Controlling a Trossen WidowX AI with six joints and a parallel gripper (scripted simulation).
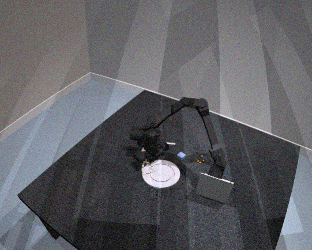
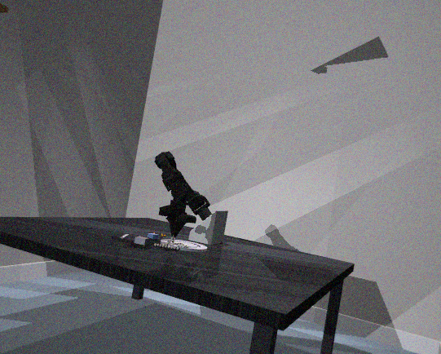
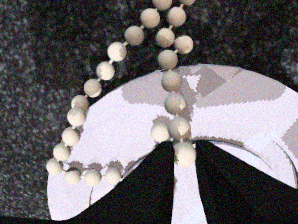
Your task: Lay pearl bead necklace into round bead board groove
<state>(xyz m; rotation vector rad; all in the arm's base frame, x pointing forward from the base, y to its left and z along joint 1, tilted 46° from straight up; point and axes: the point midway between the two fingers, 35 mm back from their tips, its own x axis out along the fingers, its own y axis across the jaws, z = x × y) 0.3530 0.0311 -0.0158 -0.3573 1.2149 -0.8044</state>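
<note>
Right now my gripper tip is 70 mm past the round white bead board, 30 mm above it and 10 mm to the right of it. Also, from my gripper tip: small white block (90 mm ahead, 80 mm to the right, 30 mm below); small blue cube (160 mm to the right, 90 mm behind, 30 mm below); thin white stick (210 mm to the right, 50 mm ahead, 40 mm below).
</note>
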